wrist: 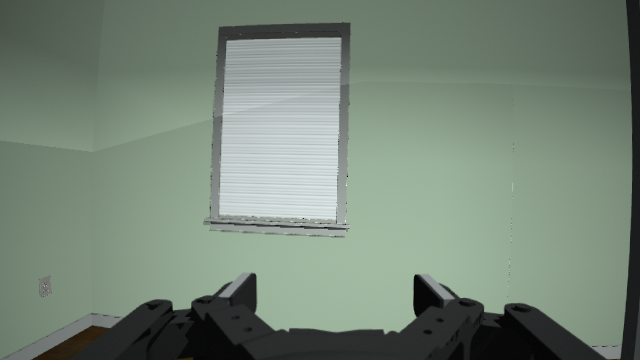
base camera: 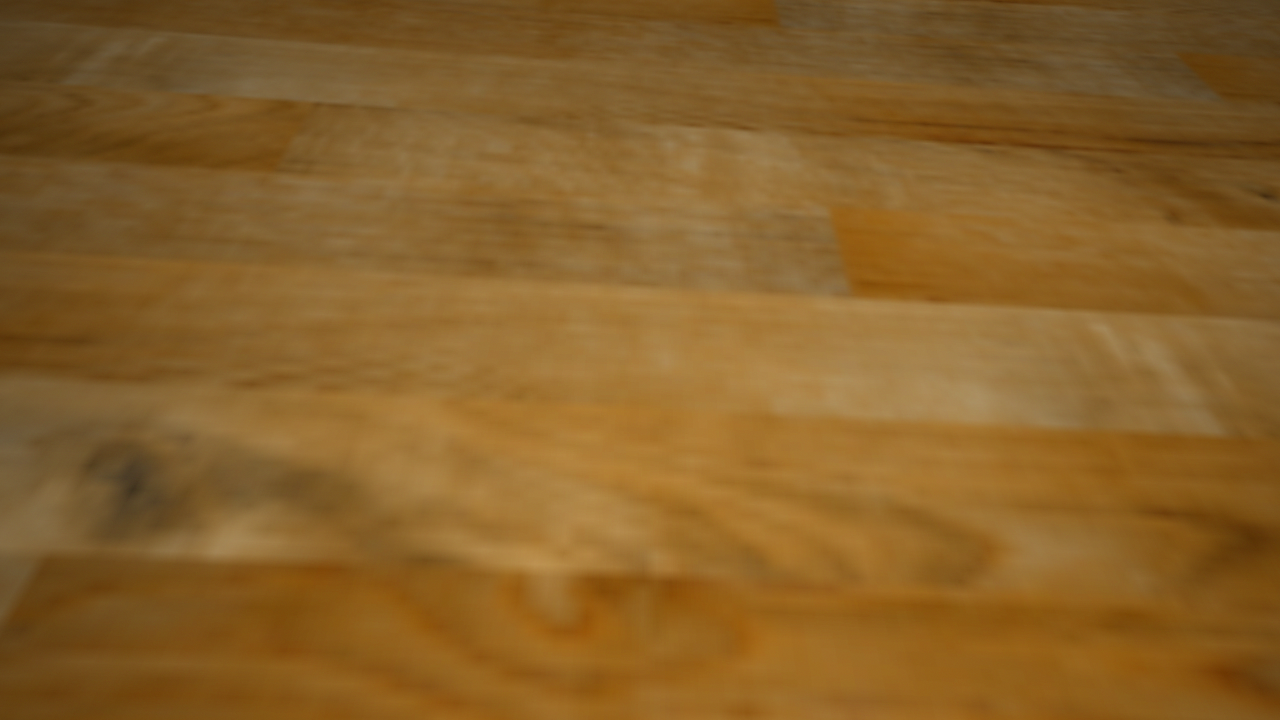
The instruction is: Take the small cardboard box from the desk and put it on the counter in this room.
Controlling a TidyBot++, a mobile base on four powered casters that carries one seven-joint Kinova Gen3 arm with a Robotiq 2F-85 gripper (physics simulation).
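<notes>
My gripper (wrist: 334,292) is open, its two dark fingers wide apart at the bottom of the wrist view, with the green wall showing between them. The small cardboard box, the desk and the counter do not show in the base camera view or in the wrist view.
The base camera view shows wooden floor (base camera: 626,358), slightly blurred. In the wrist view, a window (wrist: 280,130) with white blinds is on the green wall (wrist: 425,175). An outlet (wrist: 45,286) is at the lower left. A dark vertical edge (wrist: 634,200) stands at the far right.
</notes>
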